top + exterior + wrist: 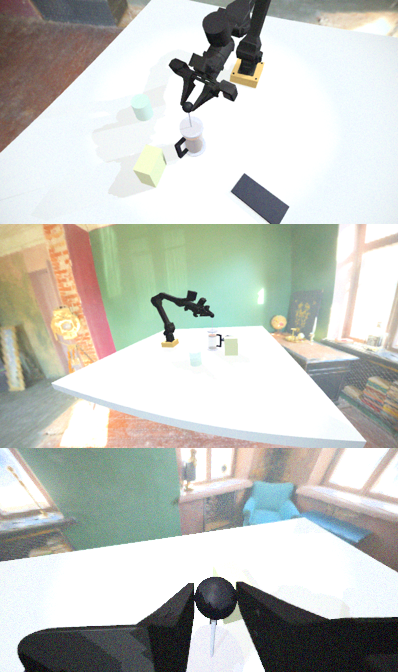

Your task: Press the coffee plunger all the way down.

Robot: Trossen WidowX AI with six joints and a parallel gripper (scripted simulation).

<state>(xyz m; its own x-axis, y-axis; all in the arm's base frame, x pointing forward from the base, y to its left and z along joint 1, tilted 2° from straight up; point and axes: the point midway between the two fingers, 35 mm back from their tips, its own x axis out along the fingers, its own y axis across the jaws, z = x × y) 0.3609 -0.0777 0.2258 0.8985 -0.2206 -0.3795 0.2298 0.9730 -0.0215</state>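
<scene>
My gripper tip is now 120 mm above the glass coffee press. From my gripper tip the other things lie so: pale green cylinder: 220 mm to the right, 200 mm below, 80 mm behind; dark flat slab: 240 mm to the left, 240 mm below, 80 mm ahead.
</scene>
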